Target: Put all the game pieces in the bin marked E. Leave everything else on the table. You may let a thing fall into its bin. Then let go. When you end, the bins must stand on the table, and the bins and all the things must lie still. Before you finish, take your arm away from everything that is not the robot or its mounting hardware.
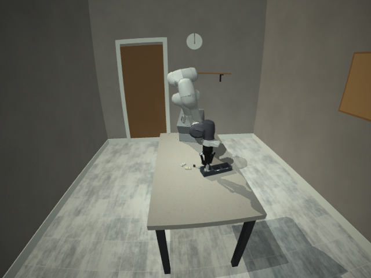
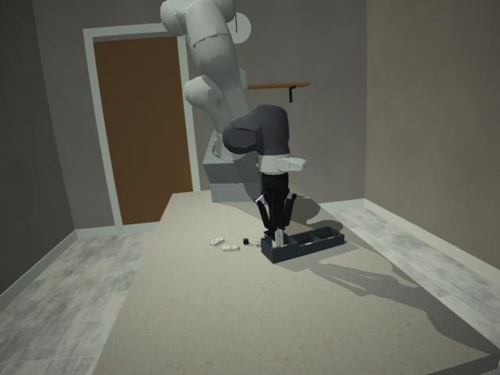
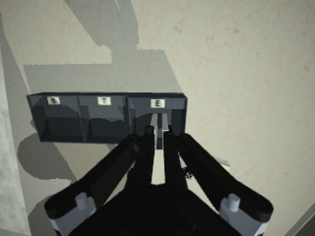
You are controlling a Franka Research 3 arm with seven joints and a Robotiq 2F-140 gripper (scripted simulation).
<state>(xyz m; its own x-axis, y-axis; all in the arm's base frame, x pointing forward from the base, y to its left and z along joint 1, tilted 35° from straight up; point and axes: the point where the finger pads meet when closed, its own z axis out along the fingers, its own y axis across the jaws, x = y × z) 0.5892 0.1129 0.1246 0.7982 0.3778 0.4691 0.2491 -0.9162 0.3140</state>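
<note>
Right now my hand is 2 cm past the dark three-part bin, 8 cm to the right of it and 3 cm above it. The rest, counted from my hand: black die (10 cm behind, 9 cm to the right, 4 cm below); black box (13 cm behind, 1 cm to the right, 4 cm below); white usb stick (11 cm behind, 6 cm to the left, 5 cm below).
</note>
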